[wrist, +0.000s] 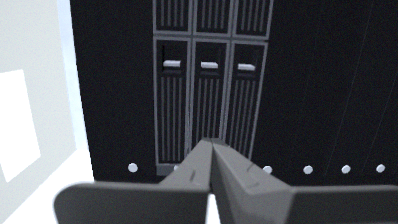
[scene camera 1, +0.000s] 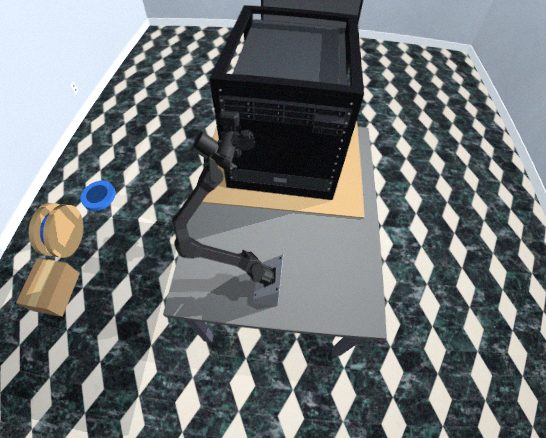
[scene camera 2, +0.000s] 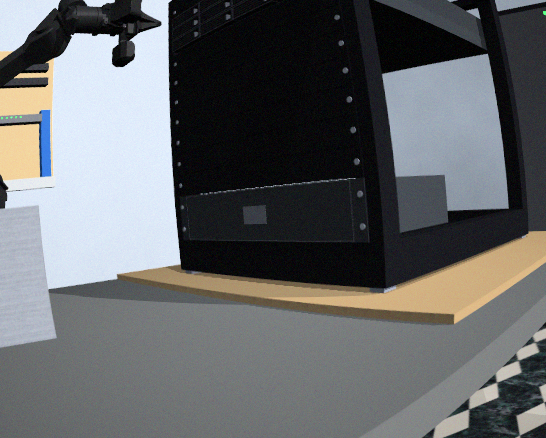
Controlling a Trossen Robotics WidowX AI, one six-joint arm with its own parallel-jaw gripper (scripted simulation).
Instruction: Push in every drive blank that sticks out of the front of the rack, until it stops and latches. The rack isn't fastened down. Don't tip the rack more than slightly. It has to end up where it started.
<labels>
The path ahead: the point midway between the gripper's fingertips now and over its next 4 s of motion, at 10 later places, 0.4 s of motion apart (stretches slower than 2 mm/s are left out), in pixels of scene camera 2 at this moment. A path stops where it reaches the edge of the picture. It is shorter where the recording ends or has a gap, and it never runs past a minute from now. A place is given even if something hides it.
The gripper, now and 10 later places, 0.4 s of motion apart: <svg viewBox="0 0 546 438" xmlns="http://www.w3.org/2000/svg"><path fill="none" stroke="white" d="M160 24L167 26L168 26L167 26L171 26L173 26L175 26L179 27L180 27L181 27L183 27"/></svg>
</labels>
